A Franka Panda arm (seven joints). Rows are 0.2 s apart.
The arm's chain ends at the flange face. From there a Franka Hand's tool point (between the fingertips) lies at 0.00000 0.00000 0.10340 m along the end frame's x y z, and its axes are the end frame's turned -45 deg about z.
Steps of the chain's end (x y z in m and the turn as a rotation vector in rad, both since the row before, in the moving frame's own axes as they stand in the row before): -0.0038 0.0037 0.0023 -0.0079 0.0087 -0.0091; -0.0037 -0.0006 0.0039 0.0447 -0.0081 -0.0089; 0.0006 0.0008 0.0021 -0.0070 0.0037 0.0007; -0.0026 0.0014 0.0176 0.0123 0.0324 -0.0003
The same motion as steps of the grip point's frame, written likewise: -0.0052 0.0011 0.0023 -0.0117 0.0006 -0.0091; 0.0005 -0.0069 0.0038 0.0373 0.0259 -0.0089; -0.0004 0.0018 0.0021 -0.0076 -0.0023 0.0007; 0.0004 0.0006 0.0175 -0.0142 0.0316 -0.0003
